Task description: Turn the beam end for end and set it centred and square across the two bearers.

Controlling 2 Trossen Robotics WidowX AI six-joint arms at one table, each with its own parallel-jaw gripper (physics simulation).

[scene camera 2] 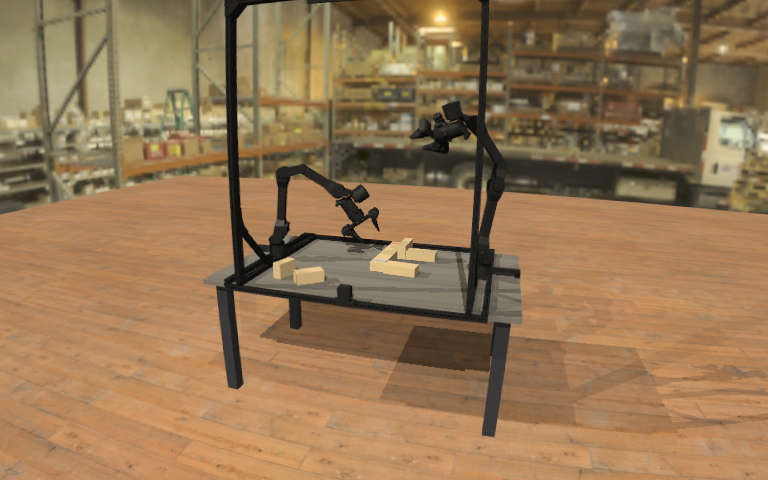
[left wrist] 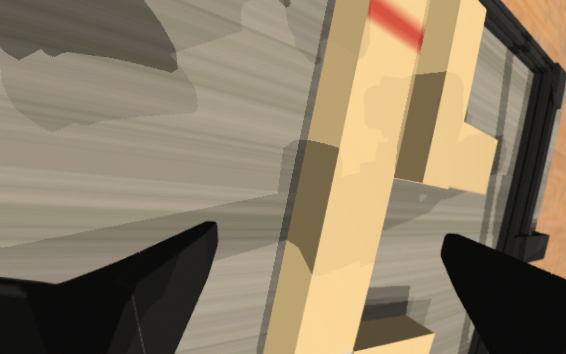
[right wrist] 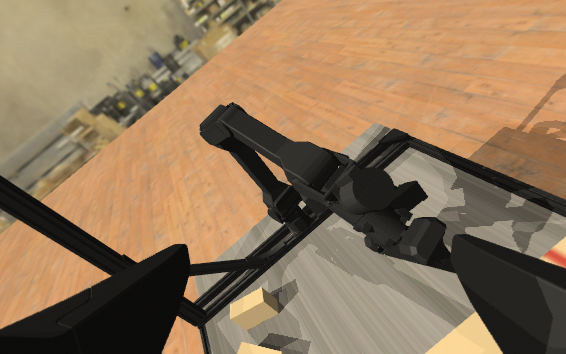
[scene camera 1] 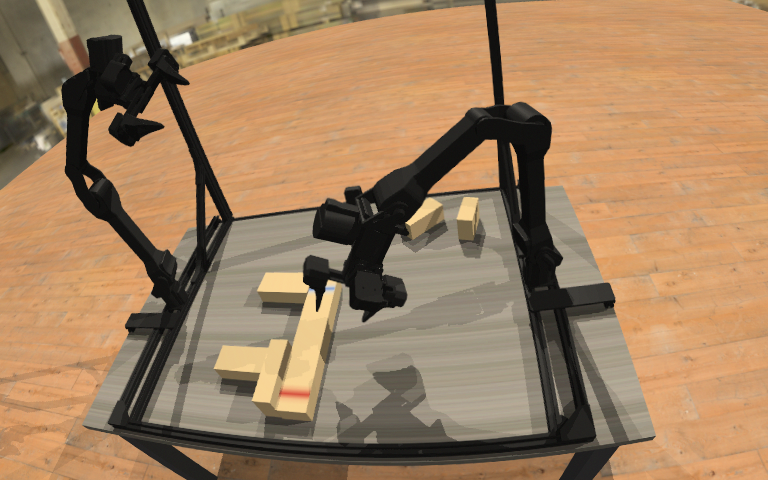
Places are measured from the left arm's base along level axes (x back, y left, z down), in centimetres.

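Pixels of known places: left gripper, fingertip midpoint: [scene camera 2: 370, 236] [left wrist: 329, 238] [right wrist: 441, 266] [scene camera 1: 340, 316]; right gripper, fingertip midpoint: [scene camera 2: 415, 143] [right wrist: 317, 251] [scene camera 1: 175, 103]; left arm's base at its link origin: [scene camera 2: 277, 253] [right wrist: 299, 222] [scene camera 1: 539, 276]; right arm's base at its link origin: [scene camera 2: 483, 274] [scene camera 1: 177, 300].
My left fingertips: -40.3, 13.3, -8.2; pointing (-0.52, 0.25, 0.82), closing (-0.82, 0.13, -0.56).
Ahead of a thing's pixels: the offset from my left fingertips to its top centre, as dx, dy, dz. "spot": to the spot under its first point. Level surfaces: height alone.
The long wooden beam @(-8.4, +0.2, +6.3) [scene camera 1: 306, 352] [scene camera 2: 384, 255] [left wrist: 352, 211] lies on the table with its red-striped end @(spot: -8.9, +13.6, +6.3) [scene camera 1: 294, 393] [left wrist: 395, 22] toward the front edge in scene camera 1 and its blue-striped end @(spot: -6.1, -13.1, +6.3) [scene camera 1: 329, 289] farther back. The blue end rests over the right end of one bearer @(-17.9, -16.3, +6.3) [scene camera 1: 282, 287] [scene camera 2: 401, 270]. The other bearer @(-22.3, +5.8, +6.3) [scene camera 1: 239, 362] [scene camera 2: 422, 255] lies left of the red end, with a short block face beside the beam. My left gripper [scene camera 1: 344, 305] [scene camera 2: 364, 228] [left wrist: 329, 238] is open and empty just above the blue end. My right gripper [scene camera 2: 425, 141] is open, high above the table.
Two spare wooden blocks @(+14.1, -37.1, +5.4) [scene camera 1: 425, 217] @(+26.1, -34.1, +3.8) [scene camera 1: 468, 218] [scene camera 2: 283, 268] [scene camera 2: 309, 275] lie near the left arm's base; one shows in the right wrist view [right wrist: 253, 307]. The grey table @(dz +10.1) [scene camera 1: 454, 333] [scene camera 2: 439, 286] has a black raised rim and upright frame posts.
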